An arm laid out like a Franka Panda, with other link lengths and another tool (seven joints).
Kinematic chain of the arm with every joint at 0, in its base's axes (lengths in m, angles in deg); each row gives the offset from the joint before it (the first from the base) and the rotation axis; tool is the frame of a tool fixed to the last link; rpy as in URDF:
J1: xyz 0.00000 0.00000 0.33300 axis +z
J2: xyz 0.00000 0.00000 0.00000 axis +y
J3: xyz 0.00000 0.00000 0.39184 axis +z
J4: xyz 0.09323 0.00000 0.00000 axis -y
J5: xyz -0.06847 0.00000 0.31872 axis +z
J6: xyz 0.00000 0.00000 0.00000 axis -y
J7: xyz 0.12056 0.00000 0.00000 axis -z
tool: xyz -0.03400 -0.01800 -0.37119 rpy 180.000 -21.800 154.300
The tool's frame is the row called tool.
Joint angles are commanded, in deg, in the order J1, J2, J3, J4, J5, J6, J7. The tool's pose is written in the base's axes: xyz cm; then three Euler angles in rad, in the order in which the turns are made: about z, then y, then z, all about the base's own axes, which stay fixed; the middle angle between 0 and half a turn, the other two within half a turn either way. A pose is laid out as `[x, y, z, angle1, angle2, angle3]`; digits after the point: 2 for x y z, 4 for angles.
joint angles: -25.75 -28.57 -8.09 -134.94 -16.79 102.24 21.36
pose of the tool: [17.84, -23.89, 32.86, -2.4941, 2.7980, 2.4306]
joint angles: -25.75 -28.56 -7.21 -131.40 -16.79 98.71 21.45
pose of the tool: [17.97, -23.98, 35.01, -2.4598, 2.8022, 2.4576]
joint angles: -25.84 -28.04 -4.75 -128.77 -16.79 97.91 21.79
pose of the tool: [19.78, -23.94, 36.73, -2.3988, 2.8309, 2.5403]
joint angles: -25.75 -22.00 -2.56 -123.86 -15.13 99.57 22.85
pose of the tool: [25.09, -24.28, 36.97, -2.4268, 2.8439, 2.5309]
